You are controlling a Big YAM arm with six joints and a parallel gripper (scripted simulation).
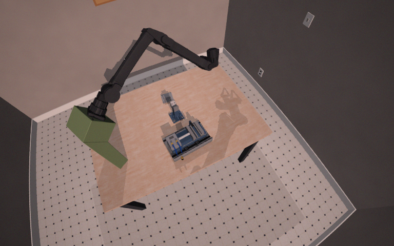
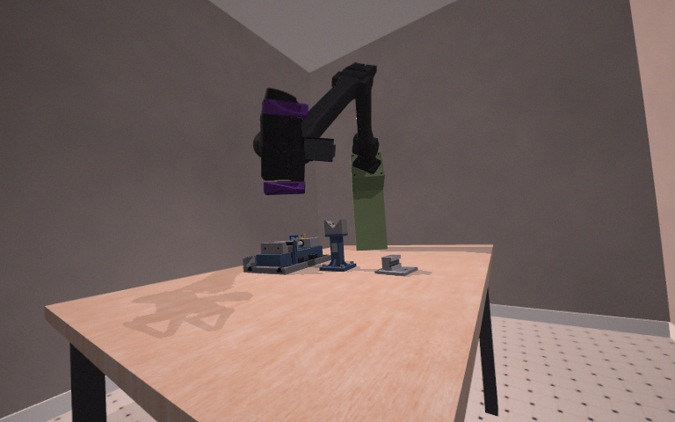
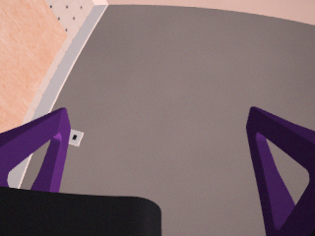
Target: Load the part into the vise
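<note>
Right now my hand is 390 mm past the part, 220 mm to the left of it and 220 mm above it. From my hand the other things lie so: infeed plate (390 mm behind, 240 mm below, 210 mm to the right); fixed jaw (550 mm to the right, 170 mm below, 150 mm behind); work stop rod (520 mm to the right, 200 mm behind, 160 mm below).
</note>
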